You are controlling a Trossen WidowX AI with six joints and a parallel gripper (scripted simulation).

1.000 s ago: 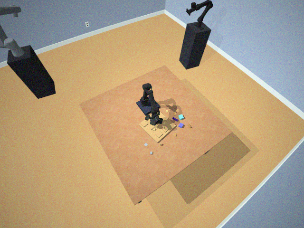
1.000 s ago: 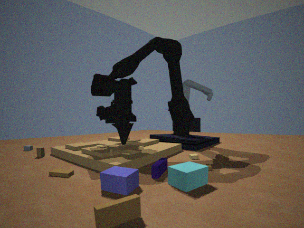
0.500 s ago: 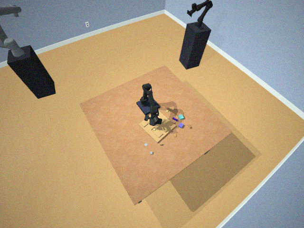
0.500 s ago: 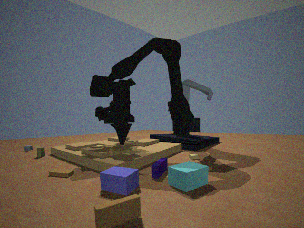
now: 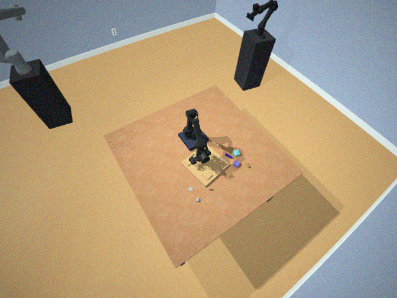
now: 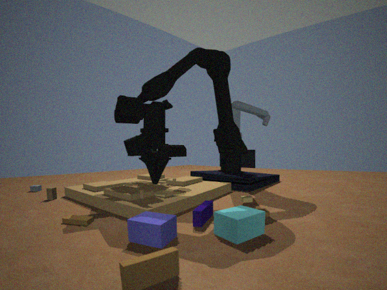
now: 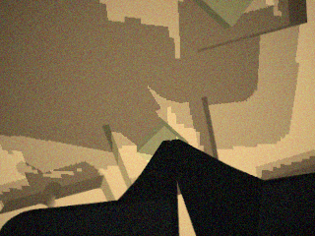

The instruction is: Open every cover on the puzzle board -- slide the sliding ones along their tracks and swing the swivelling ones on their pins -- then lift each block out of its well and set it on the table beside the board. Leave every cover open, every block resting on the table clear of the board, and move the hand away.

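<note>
Now: gripper tip 4 cm short of the tan puzzle board and 2 cm to the right of it. From my gripper tip the other things lie so: small grey block 30 cm ahead, 15 cm to the right, 1 cm below; then dark purple block 4 cm ahead, 26 cm to the left, 1 cm below; then cyan block 5 cm ahead, 34 cm to the left.
</note>
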